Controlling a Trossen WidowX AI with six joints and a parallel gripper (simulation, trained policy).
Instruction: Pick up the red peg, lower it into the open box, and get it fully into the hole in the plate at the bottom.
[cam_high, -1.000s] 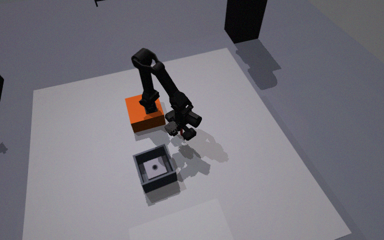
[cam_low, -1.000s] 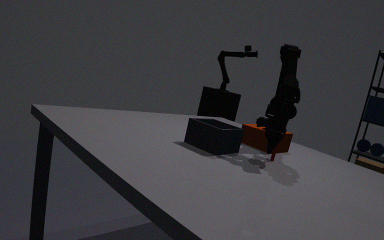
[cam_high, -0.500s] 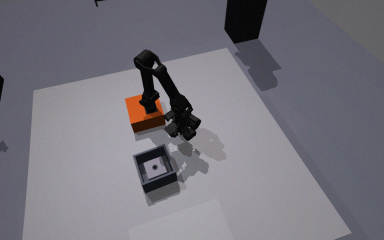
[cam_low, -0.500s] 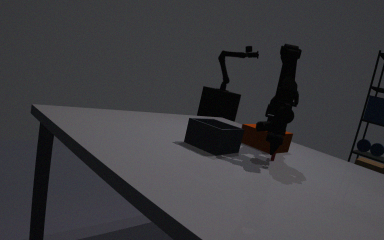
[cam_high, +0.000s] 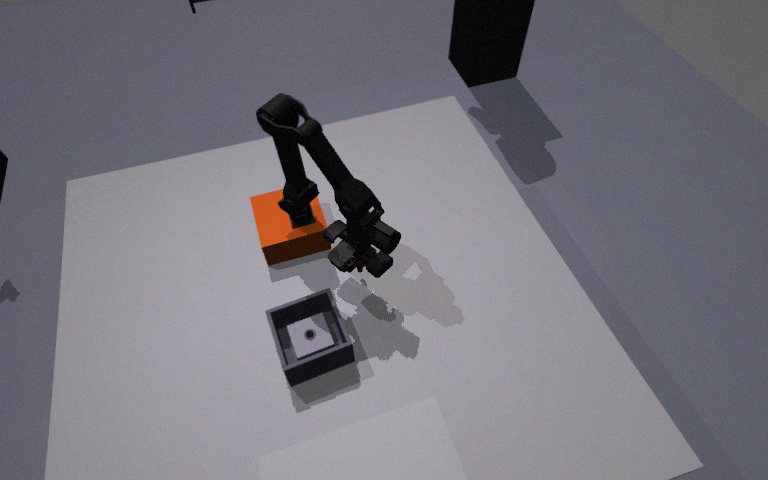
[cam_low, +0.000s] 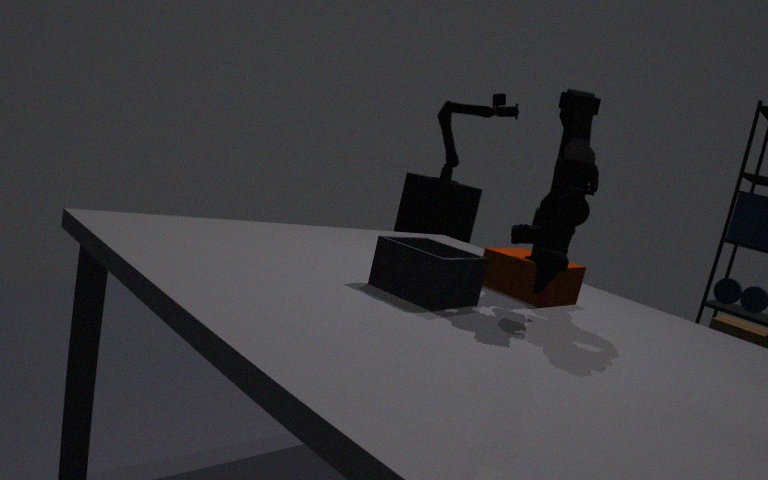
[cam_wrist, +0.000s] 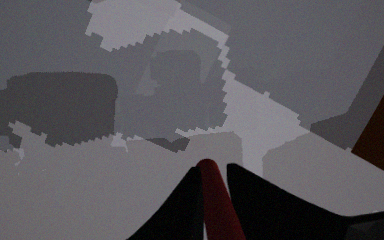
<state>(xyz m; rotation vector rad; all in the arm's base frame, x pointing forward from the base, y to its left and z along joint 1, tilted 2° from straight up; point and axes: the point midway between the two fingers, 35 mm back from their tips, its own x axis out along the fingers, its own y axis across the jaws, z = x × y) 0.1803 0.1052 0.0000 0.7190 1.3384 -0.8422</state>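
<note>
Right now the pale plate is 150 mm ahead of my gripper tip, 160 mm to the right of it and 10 mm below it. From my gripper tip the other things lie so: red peg (10 mm behind, 10 mm to the left, 10 mm above); dark box (150 mm ahead, 160 mm to the right, 30 mm below).
</note>
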